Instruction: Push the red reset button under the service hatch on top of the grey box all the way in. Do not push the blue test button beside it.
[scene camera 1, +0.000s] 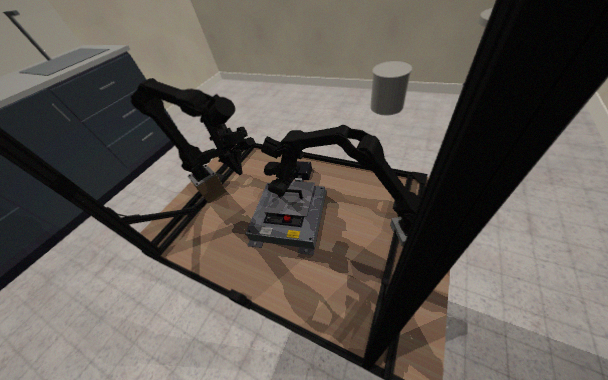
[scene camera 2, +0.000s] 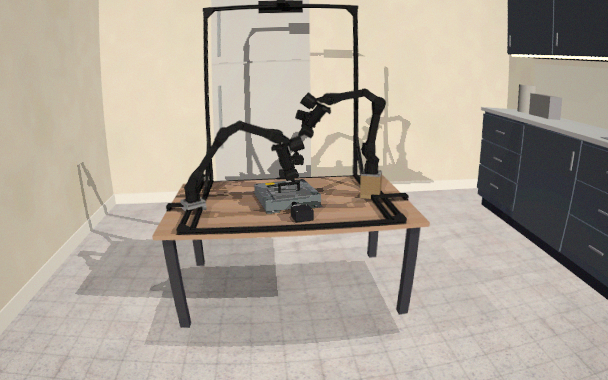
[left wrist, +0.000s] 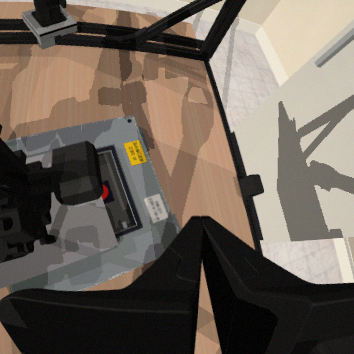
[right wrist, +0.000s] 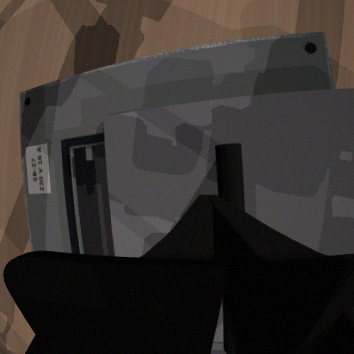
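The grey box (scene camera 1: 318, 212) (scene camera 2: 280, 204) (left wrist: 117, 132) (right wrist: 150, 75) lies on the table. Its service hatch (scene camera 1: 281, 205) (left wrist: 82, 222) (right wrist: 165, 150) is partly open, leaving a strip of the dark recess uncovered. The red button (scene camera 1: 287, 218) (left wrist: 105, 192) (right wrist: 112, 231) shows at the hatch's edge, a mere sliver in the right wrist view. The blue button cannot be made out. My right gripper (scene camera 1: 278, 189) (scene camera 2: 290, 177) (right wrist: 206, 203) is shut and empty, low over the hatch beside its black handle (scene camera 2: 289, 185) (right wrist: 230, 172). My left gripper (scene camera 1: 239, 172) (scene camera 2: 301, 136) (left wrist: 199, 223) is shut and empty, raised away from the box.
A black block (scene camera 1: 303, 171) (scene camera 2: 302, 213) stands behind the box in scene camera 1. A yellow label (scene camera 1: 293, 234) (left wrist: 135, 152) and a white label (scene camera 1: 266, 231) (left wrist: 157, 208) (right wrist: 38, 168) lie beside the recess. Black frame rails (scene camera 2: 290, 229) run around the table.
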